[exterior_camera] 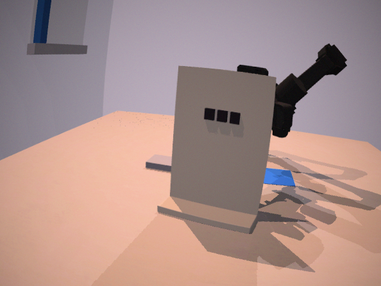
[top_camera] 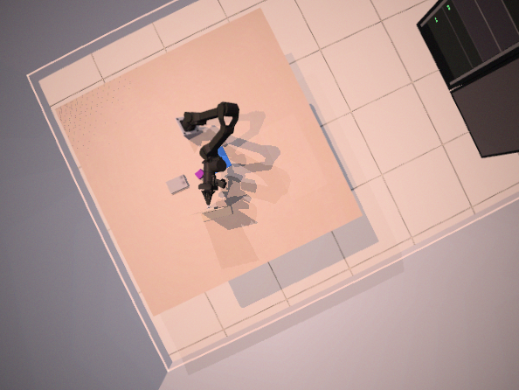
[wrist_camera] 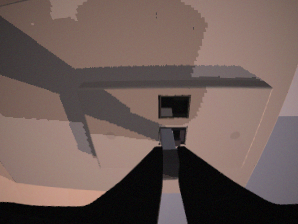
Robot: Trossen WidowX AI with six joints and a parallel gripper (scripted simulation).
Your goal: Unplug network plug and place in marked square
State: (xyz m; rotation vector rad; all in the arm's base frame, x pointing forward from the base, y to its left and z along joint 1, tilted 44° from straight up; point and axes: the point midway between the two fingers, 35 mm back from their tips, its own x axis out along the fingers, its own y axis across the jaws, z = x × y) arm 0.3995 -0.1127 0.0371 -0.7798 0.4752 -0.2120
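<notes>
My gripper tip is 21 cm past the blue marked square, 17 cm above it and 12 cm to the right of it. The rest, counted from my gripper tip: upright grey panel 6 cm below, 3 cm ahead, 1 cm to the right; purple cube 18 cm behind, 16 cm below, 1 cm to the left; grey network plug right at my gripper tip.
</notes>
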